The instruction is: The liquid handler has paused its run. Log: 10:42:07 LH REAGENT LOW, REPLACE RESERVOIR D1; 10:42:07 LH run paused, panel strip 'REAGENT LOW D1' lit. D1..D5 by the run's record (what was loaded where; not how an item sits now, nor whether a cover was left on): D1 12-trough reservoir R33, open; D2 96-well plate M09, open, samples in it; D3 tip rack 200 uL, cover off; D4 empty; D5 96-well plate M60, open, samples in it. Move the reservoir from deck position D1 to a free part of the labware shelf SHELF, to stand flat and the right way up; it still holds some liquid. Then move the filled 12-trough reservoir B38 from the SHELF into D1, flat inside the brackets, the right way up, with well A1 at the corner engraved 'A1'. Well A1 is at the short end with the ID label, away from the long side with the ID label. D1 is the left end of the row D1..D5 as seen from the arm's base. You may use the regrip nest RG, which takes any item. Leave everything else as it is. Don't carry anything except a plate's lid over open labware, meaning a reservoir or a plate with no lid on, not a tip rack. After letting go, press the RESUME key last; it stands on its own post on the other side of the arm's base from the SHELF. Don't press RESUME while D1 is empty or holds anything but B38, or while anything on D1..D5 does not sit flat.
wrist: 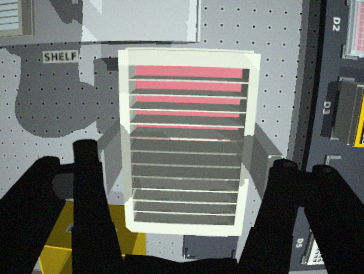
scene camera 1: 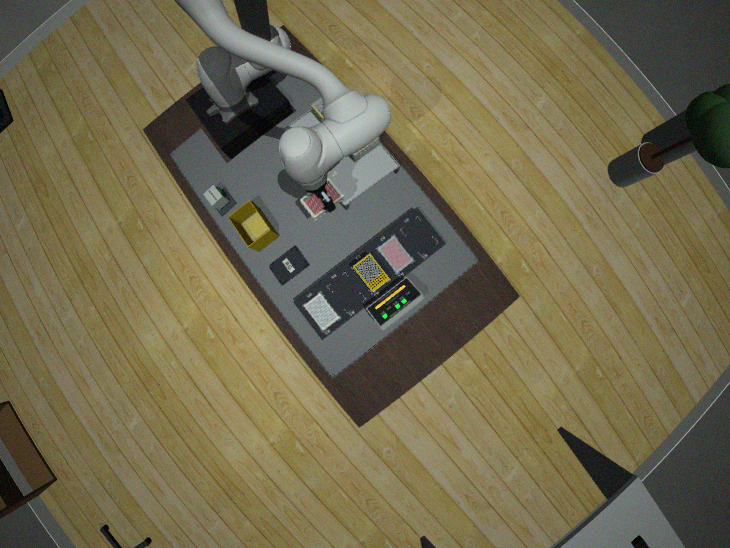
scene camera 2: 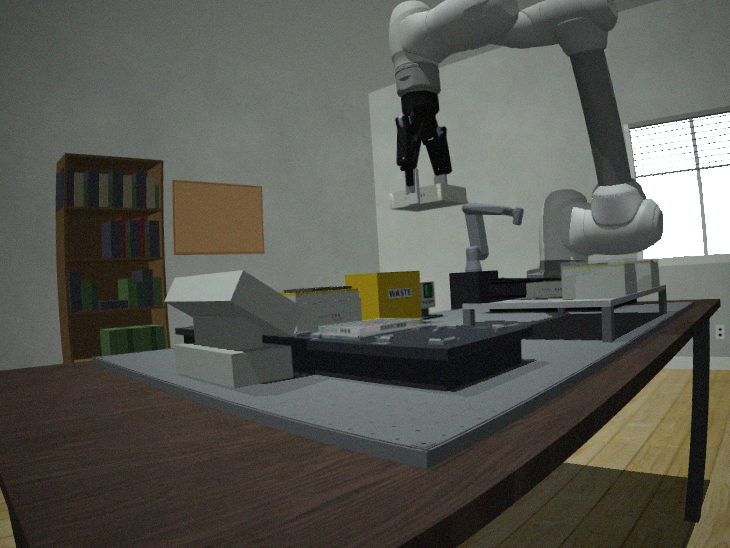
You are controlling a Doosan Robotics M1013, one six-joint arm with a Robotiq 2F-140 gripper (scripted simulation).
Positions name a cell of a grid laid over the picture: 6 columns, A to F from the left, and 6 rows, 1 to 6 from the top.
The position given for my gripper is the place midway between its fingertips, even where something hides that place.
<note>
In view: my gripper (scene camera 2: D3), a yellow waste bin (scene camera 2: D4), a labware shelf (scene camera 1: C2) and an RG nest (scene camera 1: C3).
My gripper shows as well in the wrist view (wrist: D4).
</note>
